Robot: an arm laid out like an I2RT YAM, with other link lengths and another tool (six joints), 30 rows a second.
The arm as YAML. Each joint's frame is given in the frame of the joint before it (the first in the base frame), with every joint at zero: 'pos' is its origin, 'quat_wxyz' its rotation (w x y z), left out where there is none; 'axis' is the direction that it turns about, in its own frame. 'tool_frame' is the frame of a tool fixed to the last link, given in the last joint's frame.
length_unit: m
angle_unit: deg
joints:
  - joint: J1
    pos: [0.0, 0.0, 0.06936]
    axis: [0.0, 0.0, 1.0]
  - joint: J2
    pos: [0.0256, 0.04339, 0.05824]
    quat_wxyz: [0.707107, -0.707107, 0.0, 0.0]
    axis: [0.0, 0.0, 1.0]
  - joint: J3
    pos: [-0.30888, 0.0, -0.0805]
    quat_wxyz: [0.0, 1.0, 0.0, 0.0]
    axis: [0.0, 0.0, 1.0]
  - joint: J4
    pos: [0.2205, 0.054, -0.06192]
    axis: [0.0, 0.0, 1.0]
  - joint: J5
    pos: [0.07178, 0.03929, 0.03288]
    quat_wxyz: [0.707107, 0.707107, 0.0, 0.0]
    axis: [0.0, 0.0, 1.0]
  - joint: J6
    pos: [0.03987, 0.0, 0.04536]
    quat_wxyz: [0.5, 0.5, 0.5, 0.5]
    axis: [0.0, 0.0, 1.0]
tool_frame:
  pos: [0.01, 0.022, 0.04]
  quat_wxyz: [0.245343, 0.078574, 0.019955, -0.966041]
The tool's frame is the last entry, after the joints.
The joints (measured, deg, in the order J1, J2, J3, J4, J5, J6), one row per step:
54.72 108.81 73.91 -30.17 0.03 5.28
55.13 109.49 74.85 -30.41 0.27 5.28
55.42 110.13 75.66 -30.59 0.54 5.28
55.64 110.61 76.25 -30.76 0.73 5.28
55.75 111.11 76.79 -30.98 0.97 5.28
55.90 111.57 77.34 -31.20 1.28 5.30
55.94 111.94 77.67 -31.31 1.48 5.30
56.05 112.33 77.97 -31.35 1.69 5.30
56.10 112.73 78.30 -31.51 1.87 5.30
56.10 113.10 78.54 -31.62 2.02 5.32
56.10 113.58 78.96 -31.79 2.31 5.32
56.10 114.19 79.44 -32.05 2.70 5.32
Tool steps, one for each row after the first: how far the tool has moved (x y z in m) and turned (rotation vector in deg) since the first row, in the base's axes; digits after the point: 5 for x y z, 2 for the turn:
0.00036 0.00462 -0.00020 -0.11 -0.19 0.31
0.00109 0.00840 -0.00071 -0.26 -0.38 0.48
0.00150 0.01112 -0.00121 -0.40 -0.49 0.63
0.00236 0.01310 -0.00211 -0.68 -0.57 0.64
0.00306 0.01519 -0.00271 -0.94 -0.72 0.64
0.00385 0.01635 -0.00367 -1.16 -0.79 0.60
0.00431 0.01785 -0.00484 -1.38 -0.87 0.62
0.00496 0.01897 -0.00604 -1.66 -0.88 0.60
0.00569 0.01970 -0.00742 -1.93 -0.85 0.52
0.00695 0.02086 -0.00875 -2.27 -0.94 0.41
0.00839 0.02203 -0.01072 -2.80 -1.01 0.25

